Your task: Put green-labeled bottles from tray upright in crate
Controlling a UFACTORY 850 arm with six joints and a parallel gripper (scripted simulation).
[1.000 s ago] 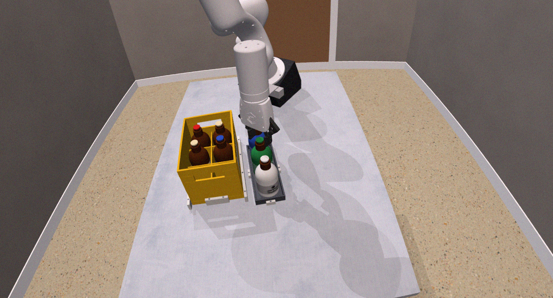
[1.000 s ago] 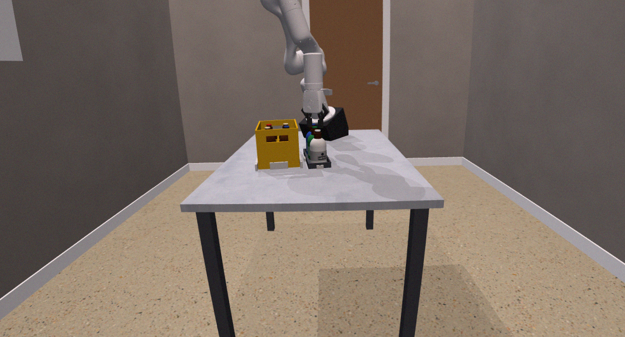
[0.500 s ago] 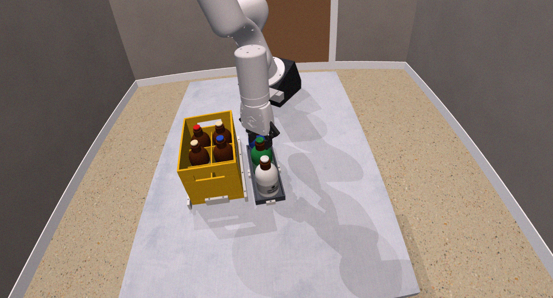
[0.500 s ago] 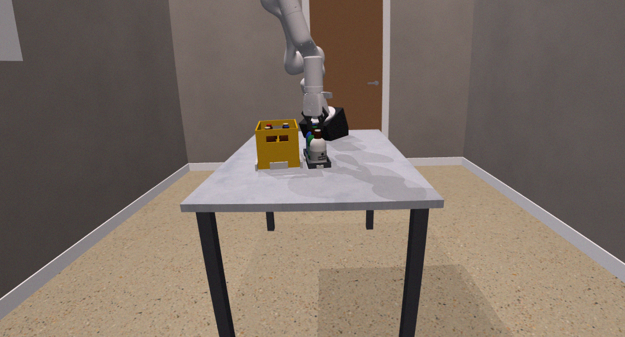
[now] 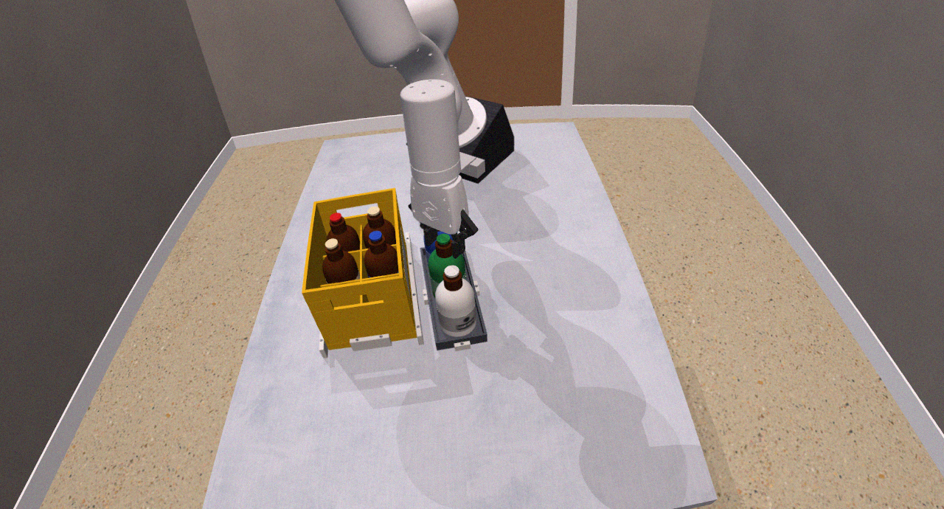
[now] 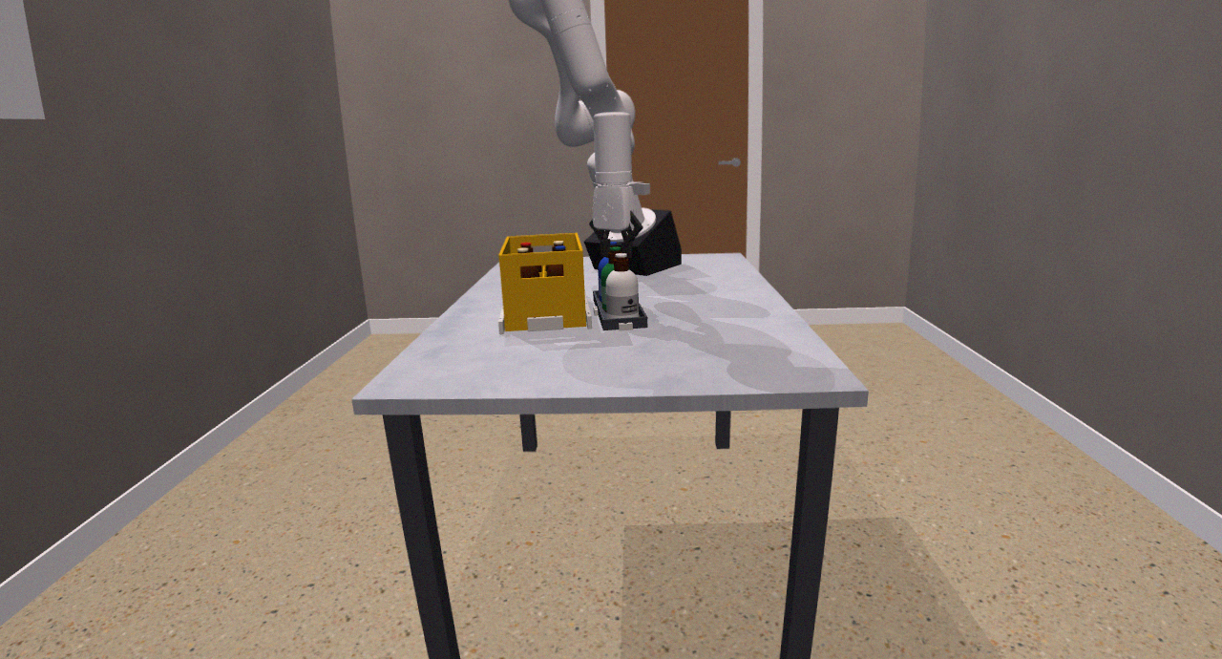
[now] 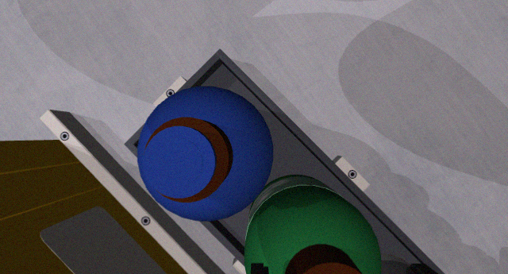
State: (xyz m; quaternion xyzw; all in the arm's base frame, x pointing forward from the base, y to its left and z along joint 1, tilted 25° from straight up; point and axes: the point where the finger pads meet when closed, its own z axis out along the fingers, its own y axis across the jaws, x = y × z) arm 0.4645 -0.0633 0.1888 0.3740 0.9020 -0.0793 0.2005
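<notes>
The green-labeled bottle is 7 cm below my hand. Also, from my hand: dark tray: 14 cm below; then white-labeled bottle: 8 cm ahead, 7 cm below; then blue-labeled bottle: 8 cm behind, 7 cm below.
</notes>
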